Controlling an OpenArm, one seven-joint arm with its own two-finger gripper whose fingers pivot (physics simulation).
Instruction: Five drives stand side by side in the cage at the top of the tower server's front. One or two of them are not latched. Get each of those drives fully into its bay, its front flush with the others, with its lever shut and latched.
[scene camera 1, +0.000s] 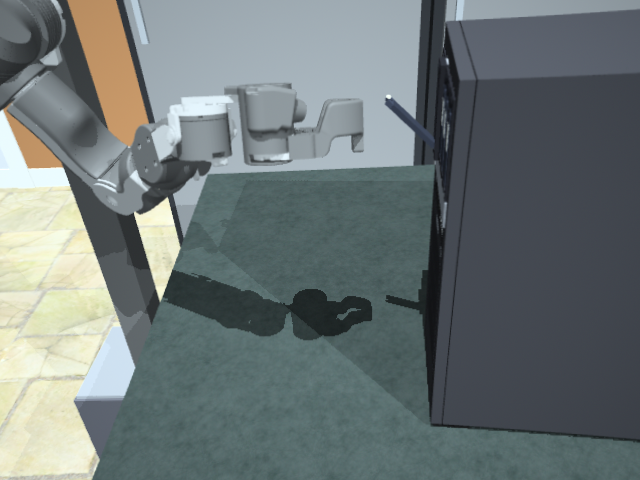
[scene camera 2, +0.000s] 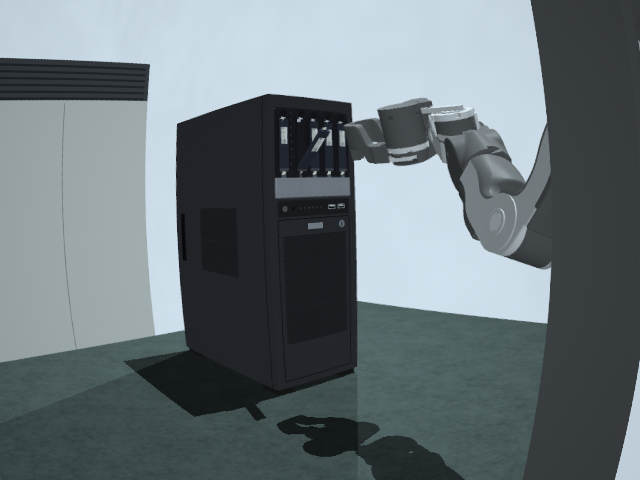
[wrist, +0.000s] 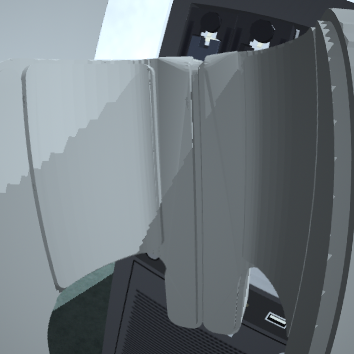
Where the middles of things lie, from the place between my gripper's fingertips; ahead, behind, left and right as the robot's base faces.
The dark tower server (scene camera 1: 524, 327) lies 24 cm ahead of my hand, 2 cm to the right of it and 15 cm below it.
